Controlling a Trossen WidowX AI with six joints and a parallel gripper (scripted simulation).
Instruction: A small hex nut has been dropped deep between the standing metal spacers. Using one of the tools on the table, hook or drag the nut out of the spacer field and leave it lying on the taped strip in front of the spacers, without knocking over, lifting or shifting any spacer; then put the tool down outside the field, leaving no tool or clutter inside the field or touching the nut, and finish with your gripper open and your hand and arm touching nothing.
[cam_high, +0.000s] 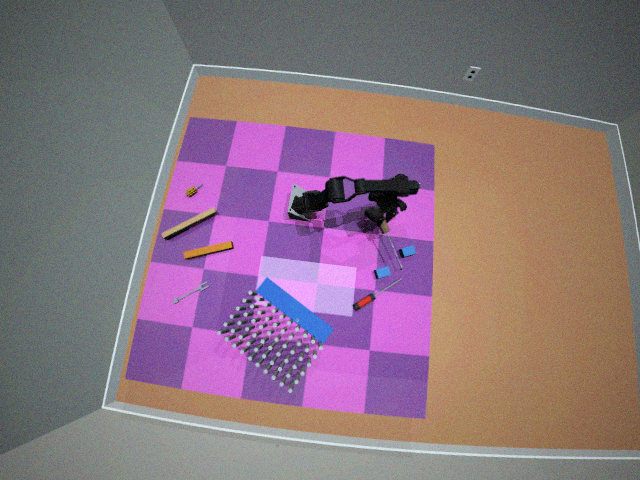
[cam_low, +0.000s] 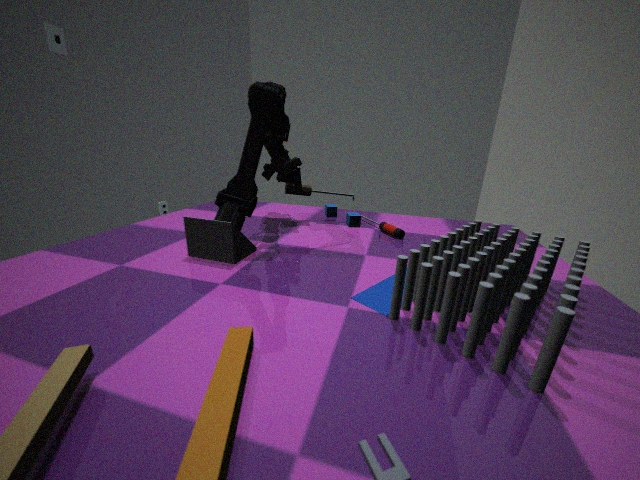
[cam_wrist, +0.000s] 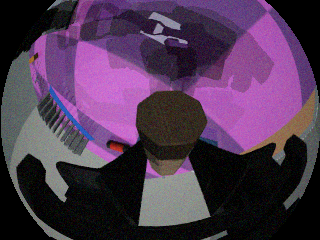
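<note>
The hook tool is 80 mm ahead of my gripper tip, 60 mm to the left of it and 10 mm below it. The rest, counted from my gripper tip: small wrench (500 mm ahead, 740 mm to the right, 110 mm below); orange bar (290 mm ahead, 720 mm to the right, 90 mm below); blue taped strip (440 mm ahead, 270 mm to the right, 110 mm below).
</note>
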